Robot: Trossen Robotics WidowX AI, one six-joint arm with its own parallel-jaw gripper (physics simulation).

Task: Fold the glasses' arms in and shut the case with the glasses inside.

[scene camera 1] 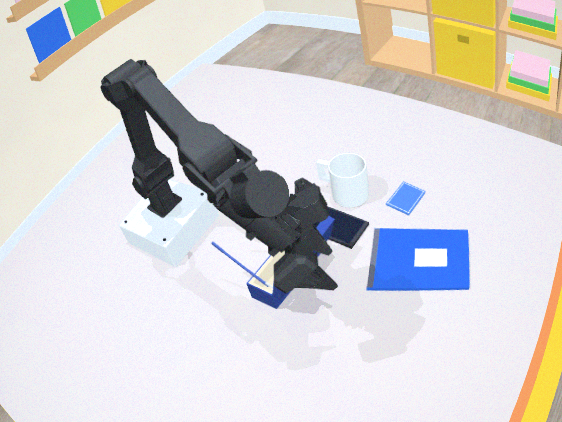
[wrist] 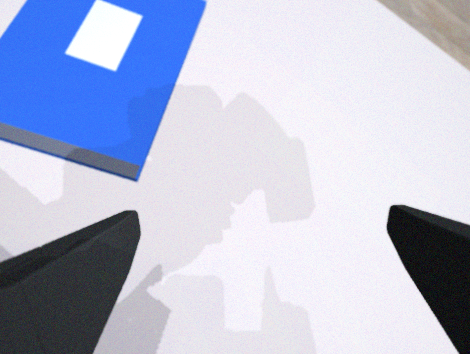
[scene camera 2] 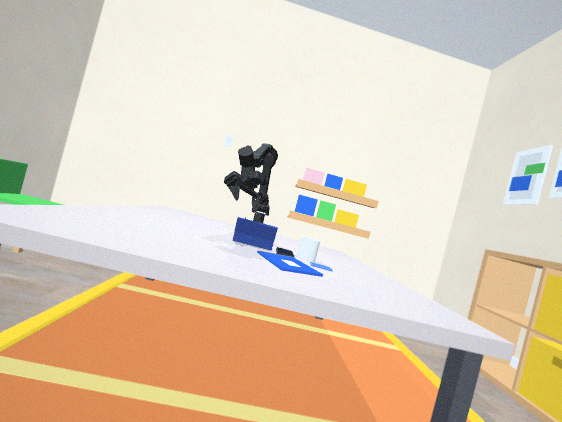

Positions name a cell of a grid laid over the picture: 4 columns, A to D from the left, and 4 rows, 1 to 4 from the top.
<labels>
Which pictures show my gripper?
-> Scene camera 1, the wrist view and scene camera 2: all of them.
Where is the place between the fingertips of my gripper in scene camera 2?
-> At B2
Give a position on a white mug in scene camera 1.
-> At C2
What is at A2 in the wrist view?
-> A blue book with white label.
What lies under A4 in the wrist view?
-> My gripper.
</labels>
